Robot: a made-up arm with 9 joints. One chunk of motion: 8 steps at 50 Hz.
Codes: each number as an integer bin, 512 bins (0 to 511) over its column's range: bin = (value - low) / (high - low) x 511, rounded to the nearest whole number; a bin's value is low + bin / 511 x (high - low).
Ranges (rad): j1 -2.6..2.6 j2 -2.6..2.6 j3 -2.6..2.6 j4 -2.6..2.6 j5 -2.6..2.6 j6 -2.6..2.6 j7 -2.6..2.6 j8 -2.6..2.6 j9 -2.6..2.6
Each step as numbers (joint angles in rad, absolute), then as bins.
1 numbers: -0.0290 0.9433 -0.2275 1.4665 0.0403 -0.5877 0.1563 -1.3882 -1.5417
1 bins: 253 348 233 400 259 198 271 119 104
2 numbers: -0.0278 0.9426 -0.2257 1.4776 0.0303 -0.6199 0.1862 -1.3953 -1.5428
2 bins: 253 348 233 401 258 195 274 118 104
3 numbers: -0.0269 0.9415 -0.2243 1.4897 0.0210 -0.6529 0.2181 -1.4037 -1.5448
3 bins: 253 348 233 402 258 191 277 118 104
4 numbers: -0.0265 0.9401 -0.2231 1.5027 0.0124 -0.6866 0.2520 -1.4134 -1.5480
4 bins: 253 348 234 403 257 188 280 117 103
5 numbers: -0.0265 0.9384 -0.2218 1.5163 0.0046 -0.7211 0.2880 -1.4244 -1.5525
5 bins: 253 348 234 405 256 185 284 116 103
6 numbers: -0.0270 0.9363 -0.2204 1.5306 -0.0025 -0.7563 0.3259 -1.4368 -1.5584
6 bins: 253 348 234 406 255 181 288 114 102
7 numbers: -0.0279 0.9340 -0.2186 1.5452 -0.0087 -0.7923 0.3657 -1.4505 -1.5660
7 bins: 253 347 234 407 255 178 291 113 102
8 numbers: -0.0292 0.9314 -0.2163 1.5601 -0.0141 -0.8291 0.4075 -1.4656 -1.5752
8 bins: 253 347 234 409 254 174 296 111 101
